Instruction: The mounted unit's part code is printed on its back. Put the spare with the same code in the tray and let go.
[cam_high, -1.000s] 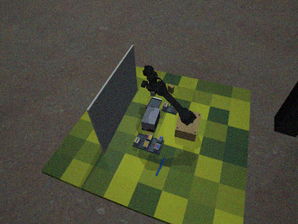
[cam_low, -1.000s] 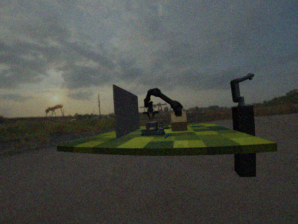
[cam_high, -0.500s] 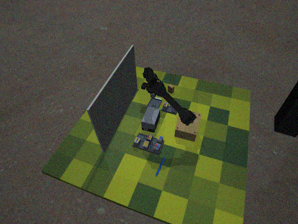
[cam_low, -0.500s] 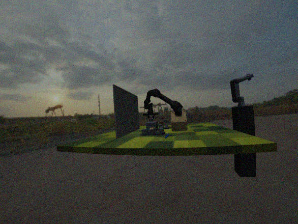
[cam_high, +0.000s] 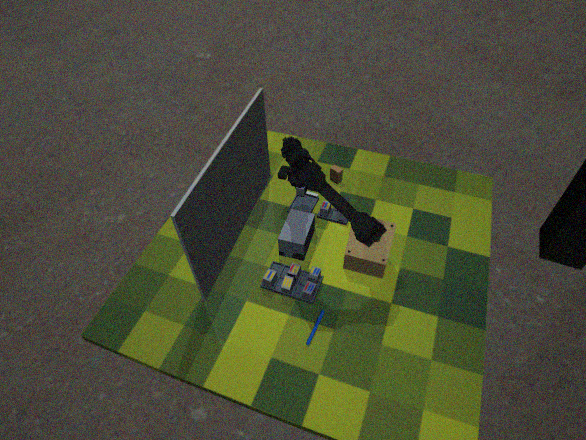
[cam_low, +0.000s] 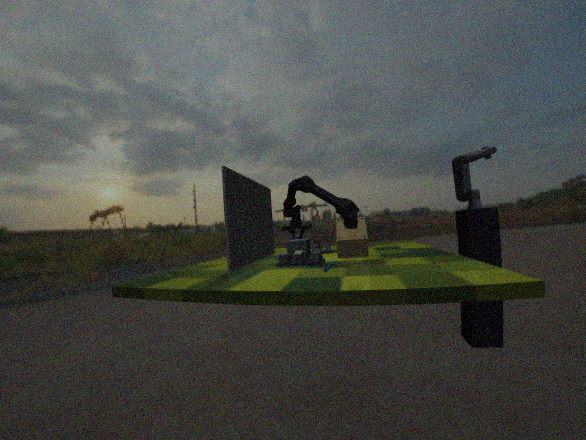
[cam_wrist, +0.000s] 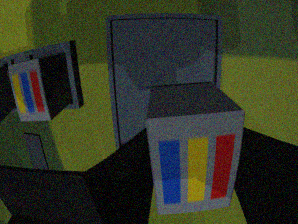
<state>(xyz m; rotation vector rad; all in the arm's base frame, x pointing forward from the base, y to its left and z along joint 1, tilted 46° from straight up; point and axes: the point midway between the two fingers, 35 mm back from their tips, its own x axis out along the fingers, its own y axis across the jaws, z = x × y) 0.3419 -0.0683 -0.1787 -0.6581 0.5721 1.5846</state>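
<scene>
Right now the grey tray is 10 mm behind my gripper tip, 10 mm to the left of it and 80 mm below it. Also, from my gripper tip: holder (150 mm behind, 20 mm to the left, 70 mm below); grey spare block (20 mm above); brown cube (90 mm behind, 200 mm to the right, 40 mm below).
</scene>
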